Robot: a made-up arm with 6 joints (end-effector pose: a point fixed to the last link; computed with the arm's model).
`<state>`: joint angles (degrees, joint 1 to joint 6).
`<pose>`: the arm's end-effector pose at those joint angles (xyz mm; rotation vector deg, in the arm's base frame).
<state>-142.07 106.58 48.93 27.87 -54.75 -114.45</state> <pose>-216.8 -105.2 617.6 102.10 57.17 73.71</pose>
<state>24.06 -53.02 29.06 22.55 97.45 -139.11</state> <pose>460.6 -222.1 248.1 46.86 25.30 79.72</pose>
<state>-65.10 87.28 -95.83 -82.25 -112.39 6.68</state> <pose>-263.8 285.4 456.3 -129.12 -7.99 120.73</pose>
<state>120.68 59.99 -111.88 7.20 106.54 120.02</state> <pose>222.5 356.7 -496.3 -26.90 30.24 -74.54</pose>
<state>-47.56 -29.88 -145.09 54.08 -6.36 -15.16</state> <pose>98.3 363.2 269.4 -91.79 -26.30 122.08</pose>
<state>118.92 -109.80 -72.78 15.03 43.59 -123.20</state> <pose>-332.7 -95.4 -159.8 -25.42 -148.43 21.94</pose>
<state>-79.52 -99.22 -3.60 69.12 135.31 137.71</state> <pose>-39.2 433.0 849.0 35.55 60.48 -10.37</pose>
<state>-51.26 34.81 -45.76 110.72 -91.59 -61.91</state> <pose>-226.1 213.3 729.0 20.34 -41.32 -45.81</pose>
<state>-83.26 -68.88 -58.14 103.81 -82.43 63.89</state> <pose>99.8 594.8 296.7 79.59 -47.21 118.72</pose>
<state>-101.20 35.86 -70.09 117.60 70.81 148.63</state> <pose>-767.3 -29.5 132.8 -44.70 21.28 82.08</pose>
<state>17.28 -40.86 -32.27 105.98 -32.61 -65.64</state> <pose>408.3 385.9 122.9 -77.47 5.27 12.75</pose>
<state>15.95 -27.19 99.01 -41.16 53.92 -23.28</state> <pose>291.6 -534.8 37.2 -26.72 -98.09 -58.46</pose>
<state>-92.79 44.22 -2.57 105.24 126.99 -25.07</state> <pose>-488.5 -95.7 925.6 86.42 120.03 -52.09</pose>
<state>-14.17 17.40 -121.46 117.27 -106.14 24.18</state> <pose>-301.3 -73.5 538.7 -81.59 -37.65 -28.75</pose>
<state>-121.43 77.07 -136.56 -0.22 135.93 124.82</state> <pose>-638.8 273.6 -39.0 -126.86 98.76 -78.93</pose>
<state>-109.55 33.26 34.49 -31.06 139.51 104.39</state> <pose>235.7 -157.4 790.7 106.90 -14.00 -137.00</pose>
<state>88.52 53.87 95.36 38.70 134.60 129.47</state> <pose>-81.9 -383.5 319.4 162.07 -0.57 -42.72</pose>
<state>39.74 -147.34 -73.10 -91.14 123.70 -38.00</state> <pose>29.3 -663.7 7.5 -4.57 2.97 40.13</pose>
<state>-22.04 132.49 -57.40 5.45 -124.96 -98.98</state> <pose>376.8 -302.0 717.3 72.90 93.39 74.57</pose>
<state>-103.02 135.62 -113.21 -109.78 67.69 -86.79</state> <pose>-217.0 -80.3 -173.2 0.48 -127.66 -72.33</pose>
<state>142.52 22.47 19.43 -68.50 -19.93 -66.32</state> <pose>-471.0 182.0 -144.6 46.18 32.68 -166.92</pose>
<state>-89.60 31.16 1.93 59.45 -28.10 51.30</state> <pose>-259.1 -358.8 606.6 -59.60 -43.85 -51.46</pose>
